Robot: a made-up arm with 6 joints.
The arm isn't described. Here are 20 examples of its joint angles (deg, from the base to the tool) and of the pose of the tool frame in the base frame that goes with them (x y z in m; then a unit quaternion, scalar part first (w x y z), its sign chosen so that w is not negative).
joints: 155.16 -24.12 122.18 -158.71 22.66 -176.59
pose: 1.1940 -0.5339 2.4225 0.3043 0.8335 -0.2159 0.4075
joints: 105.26 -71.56 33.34 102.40 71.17 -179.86
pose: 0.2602 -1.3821 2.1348 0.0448 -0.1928 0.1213 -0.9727
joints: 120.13 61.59 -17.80 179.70 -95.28 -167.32
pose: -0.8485 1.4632 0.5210 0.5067 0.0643 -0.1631 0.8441
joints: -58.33 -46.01 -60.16 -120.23 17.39 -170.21
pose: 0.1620 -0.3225 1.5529 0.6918 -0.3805 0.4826 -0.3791
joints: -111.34 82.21 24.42 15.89 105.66 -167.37
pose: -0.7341 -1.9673 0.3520 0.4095 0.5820 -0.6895 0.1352
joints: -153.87 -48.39 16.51 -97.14 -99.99 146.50
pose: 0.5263 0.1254 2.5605 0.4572 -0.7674 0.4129 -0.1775
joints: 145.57 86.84 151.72 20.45 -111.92 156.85
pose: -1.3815 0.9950 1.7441 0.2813 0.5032 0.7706 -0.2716
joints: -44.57 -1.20 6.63 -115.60 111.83 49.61
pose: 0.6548 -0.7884 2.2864 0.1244 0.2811 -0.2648 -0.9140
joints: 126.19 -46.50 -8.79 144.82 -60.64 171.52
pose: 0.0971 -0.0290 2.4890 0.2772 0.8000 -0.0230 0.5317
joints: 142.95 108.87 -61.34 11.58 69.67 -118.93
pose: -0.3083 0.2040 -0.0251 0.6716 -0.2578 0.6910 0.0699
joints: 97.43 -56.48 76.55 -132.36 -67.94 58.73
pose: 0.1409 -1.7268 2.0603 0.3671 -0.2679 0.6505 -0.6086
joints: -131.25 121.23 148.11 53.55 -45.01 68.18
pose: -1.4221 -1.5164 0.7686 0.0893 -0.0875 0.8345 -0.5367
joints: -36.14 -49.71 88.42 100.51 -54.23 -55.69
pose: -1.4070 0.9070 2.1564 0.2152 0.0528 -0.7903 -0.5712
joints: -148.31 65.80 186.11 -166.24 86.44 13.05
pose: -0.6386 -0.3602 2.1292 0.2856 0.1155 -0.9514 -0.0025
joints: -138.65 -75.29 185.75 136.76 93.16 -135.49
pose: 0.8744 0.6584 0.1742 0.3286 0.9405 -0.0488 0.0721
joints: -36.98 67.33 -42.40 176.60 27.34 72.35
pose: 0.8240 -0.6163 0.2444 0.0541 -0.4616 -0.4080 0.7858
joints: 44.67 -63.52 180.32 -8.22 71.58 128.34
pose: -0.7852 -0.7995 0.3405 0.2503 -0.8574 -0.1045 0.4373
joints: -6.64 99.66 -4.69 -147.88 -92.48 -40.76
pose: 1.3857 -0.0961 -0.3788 0.3811 -0.8933 -0.1705 0.1667
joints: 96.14 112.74 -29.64 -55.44 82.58 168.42
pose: 0.0292 0.6603 -0.4384 0.3609 0.8734 0.2659 -0.1903
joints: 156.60 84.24 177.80 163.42 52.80 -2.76
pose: -1.1361 0.4614 1.9703 0.3471 -0.0446 -0.9368 -0.0065
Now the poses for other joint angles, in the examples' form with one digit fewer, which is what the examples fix.
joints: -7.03 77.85 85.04 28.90 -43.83 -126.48
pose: 2.353 -0.331 1.305 0.594 0.721 -0.003 -0.357
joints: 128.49 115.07 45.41 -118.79 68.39 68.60
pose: -0.993 1.408 -0.599 0.853 -0.426 0.170 0.248
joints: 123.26 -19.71 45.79 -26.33 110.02 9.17
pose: 0.111 -0.077 2.919 0.170 0.946 -0.275 -0.030
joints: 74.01 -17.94 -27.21 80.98 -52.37 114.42
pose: 0.319 0.768 1.969 0.242 0.947 0.199 -0.066
